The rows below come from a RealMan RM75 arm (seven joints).
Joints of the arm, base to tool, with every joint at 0 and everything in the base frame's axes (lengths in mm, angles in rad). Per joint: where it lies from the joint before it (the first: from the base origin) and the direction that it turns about. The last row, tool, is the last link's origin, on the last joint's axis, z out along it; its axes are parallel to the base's.
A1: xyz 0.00 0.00 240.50 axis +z
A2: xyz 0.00 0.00 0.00 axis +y
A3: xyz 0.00 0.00 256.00 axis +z
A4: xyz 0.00 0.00 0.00 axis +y
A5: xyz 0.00 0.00 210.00 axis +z
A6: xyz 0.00 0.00 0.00 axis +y
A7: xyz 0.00 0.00 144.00 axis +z
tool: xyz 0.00 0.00 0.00
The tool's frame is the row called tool.
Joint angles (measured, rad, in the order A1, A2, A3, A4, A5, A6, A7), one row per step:
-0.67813, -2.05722, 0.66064, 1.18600, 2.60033, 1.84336, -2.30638
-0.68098, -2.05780, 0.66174, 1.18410, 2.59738, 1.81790, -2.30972
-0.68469, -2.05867, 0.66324, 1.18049, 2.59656, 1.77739, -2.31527
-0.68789, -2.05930, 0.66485, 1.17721, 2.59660, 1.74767, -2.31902
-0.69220, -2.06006, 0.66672, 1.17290, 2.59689, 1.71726, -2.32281
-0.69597, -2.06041, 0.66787, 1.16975, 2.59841, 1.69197, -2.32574
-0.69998, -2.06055, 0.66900, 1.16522, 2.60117, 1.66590, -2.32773
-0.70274, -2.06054, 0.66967, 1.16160, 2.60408, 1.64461, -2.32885
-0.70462, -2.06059, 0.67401, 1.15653, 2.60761, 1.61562, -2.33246
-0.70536, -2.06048, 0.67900, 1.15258, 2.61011, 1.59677, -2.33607
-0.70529, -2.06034, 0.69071, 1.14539, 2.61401, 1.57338, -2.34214
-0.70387, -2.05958, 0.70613, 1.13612, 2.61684, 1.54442, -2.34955
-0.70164, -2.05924, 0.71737, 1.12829, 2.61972, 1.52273, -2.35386
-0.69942, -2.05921, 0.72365, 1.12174, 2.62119, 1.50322, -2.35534
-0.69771, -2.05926, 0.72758, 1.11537, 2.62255, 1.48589, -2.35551
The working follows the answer.
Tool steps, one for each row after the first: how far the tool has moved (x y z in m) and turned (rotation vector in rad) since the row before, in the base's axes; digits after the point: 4 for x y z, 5 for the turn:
0.0006, 0.0041, 0.0001, 0.02308, 0.00231, -0.00317
0.0001, 0.0061, 0.0003, 0.03595, 0.00635, -0.00170
0.0002, 0.0045, 0.0002, 0.02545, 0.00513, -0.00164
0.0005, 0.0047, 0.0000, 0.02511, 0.00495, -0.00226
0.0003, 0.0040, 0.0004, 0.02143, 0.00536, -0.00177
0.0001, 0.0040, 0.0003, 0.02099, 0.00643, -0.00171
-0.0002, 0.0031, 0.0004, 0.01726, 0.00595, -0.00104
-0.0007, 0.0038, 0.0001, 0.02152, 0.00882, 0.00051
-0.0005, 0.0023, -0.0002, 0.01238, 0.00651, 0.00127
-0.0009, 0.0025, -0.0014, 0.01023, 0.01040, 0.00283
-0.0014, 0.0028, -0.0017, 0.01251, 0.01195, 0.00334
-0.0017, 0.0017, -0.0015, 0.00843, 0.00945, 0.00331
-0.0017, 0.0015, -0.0009, 0.00995, 0.00629, 0.00201
-0.0017, 0.0013, -0.0007, 0.00921, 0.00495, 0.00158

Tool pose at each row, in the base's axes (x y z in m, rotation vector in rad; rounded; the steps above come from the unrounded poses):
-0.2338, 0.3507, 0.0802, -2.56392, -1.35574, 0.07290
-0.2333, 0.3548, 0.0803, -2.54620, -1.34380, 0.05930
-0.2332, 0.3609, 0.0806, -2.51538, -1.32832, 0.04248
-0.2330, 0.3654, 0.0808, -2.49358, -1.31654, 0.03146
-0.2325, 0.3701, 0.0808, -2.47248, -1.30415, 0.02045
-0.2322, 0.3741, 0.0811, -2.45399, -1.29329, 0.01259
-0.2321, 0.3781, 0.0814, -2.43547, -1.28221, 0.00642
-0.2323, 0.3812, 0.0818, -2.41980, -1.27325, 0.00232
-0.2330, 0.3850, 0.0820, -2.39869, -1.26366, -0.00056
-0.2335, 0.3873, 0.0818, -2.38551, -1.25866, -0.00020
-0.2344, 0.3898, 0.0804, -2.37207, -1.25434, 0.00661
-0.2358, 0.3926, 0.0787, -2.35592, -1.24924, 0.01392
-0.2375, 0.3943, 0.0772, -2.34397, -1.24638, 0.02078
-0.2393, 0.3957, 0.0763, -2.33243, -1.24307, 0.02254
-0.2409, 0.3970, 0.0757, -2.32218, -1.24008, 0.02306

